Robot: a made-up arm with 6 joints.
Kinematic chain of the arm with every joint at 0, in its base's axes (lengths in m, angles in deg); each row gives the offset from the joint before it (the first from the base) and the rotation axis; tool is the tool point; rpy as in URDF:
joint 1: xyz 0 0 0.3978 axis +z
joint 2: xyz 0 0 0 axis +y
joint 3: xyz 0.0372 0 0.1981 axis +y
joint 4: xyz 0.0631 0 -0.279 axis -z
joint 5: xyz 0 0 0 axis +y
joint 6: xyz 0.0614 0 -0.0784 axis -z
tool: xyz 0 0 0 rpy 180 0 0
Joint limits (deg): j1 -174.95..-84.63 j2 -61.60..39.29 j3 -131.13..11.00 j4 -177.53..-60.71 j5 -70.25..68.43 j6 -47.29..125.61
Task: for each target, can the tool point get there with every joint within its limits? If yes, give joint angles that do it. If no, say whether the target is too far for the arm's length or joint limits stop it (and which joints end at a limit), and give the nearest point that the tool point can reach.
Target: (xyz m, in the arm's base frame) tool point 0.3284 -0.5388 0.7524
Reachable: no: too far | nearest point 0.1236 -0.4423 0.6803 | short by 0.238 m
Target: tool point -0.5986 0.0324 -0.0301
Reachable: no: too far | nearest point -0.3918 -0.0150 0.2261 | short by 0.333 m
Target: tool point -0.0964 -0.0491 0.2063
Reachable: yes | joints -162.80 10.15 -6.43 -100.53 27.26 100.20
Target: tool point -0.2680 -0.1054 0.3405
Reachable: yes | joints -155.74 -9.41 -27.65 -116.53 47.15 -27.65
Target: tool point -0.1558 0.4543 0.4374
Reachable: no: joint limits stop it (at a limit: joint 1, joint 2, joint 3, joint 4) | nearest point -0.0072 0.1153 0.3292 | short by 0.386 m
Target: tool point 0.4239 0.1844 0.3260
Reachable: no: joint limits stop it (at a limit: joint 2, joint 3, joint 4) | nearest point 0.1096 0.0477 0.3064 | short by 0.343 m
